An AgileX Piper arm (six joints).
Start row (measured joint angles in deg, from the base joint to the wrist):
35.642 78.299 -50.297 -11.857 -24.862 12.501
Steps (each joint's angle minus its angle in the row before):
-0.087 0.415 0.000 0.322 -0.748 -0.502
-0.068 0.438 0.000 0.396 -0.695 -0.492
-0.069 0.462 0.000 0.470 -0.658 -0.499
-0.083 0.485 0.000 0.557 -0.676 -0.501
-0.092 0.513 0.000 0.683 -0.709 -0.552
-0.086 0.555 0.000 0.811 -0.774 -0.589
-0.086 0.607 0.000 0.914 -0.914 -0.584
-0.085 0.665 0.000 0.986 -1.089 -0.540
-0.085 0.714 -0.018 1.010 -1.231 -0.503
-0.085 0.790 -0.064 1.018 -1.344 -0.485
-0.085 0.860 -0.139 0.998 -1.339 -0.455
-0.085 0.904 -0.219 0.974 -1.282 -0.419
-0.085 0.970 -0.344 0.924 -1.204 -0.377
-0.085 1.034 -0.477 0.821 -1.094 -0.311
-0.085 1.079 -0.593 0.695 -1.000 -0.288
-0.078 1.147 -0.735 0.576 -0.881 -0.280
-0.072 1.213 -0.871 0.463 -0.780 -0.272
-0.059 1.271 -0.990 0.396 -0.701 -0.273
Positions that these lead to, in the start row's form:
35.555 78.714 -50.297 -11.535 -25.610 11.999
35.487 79.152 -50.297 -11.139 -26.305 11.507
35.418 79.614 -50.297 -10.669 -26.963 11.008
35.335 80.099 -50.297 -10.112 -27.639 10.507
35.243 80.612 -50.297 -9.429 -28.348 9.955
35.157 81.167 -50.297 -8.618 -29.122 9.366
35.071 81.774 -50.297 -7.704 -30.036 8.782
34.986 82.439 -50.297 -6.718 -31.125 8.242
34.901 83.153 -50.315 -5.708 -32.356 7.739
34.816 83.943 -50.379 -4.690 -33.700 7.254
34.731 84.803 -50.518 -3.692 -35.039 6.799
34.646 85.707 -50.737 -2.718 -36.321 6.380
34.561 86.677 -51.081 -1.794 -37.525 6.003
34.476 87.711 -51.558 -0.973 -38.619 5.692
34.391 88.790 -52.151 -0.278 -39.619 5.404
34.313 89.937 -52.886 0.298 -40.500 5.124
34.241 91.150 -53.757 0.761 -41.280 4.852
34.182 92.421 -54.747 1.157 -41.981 4.579

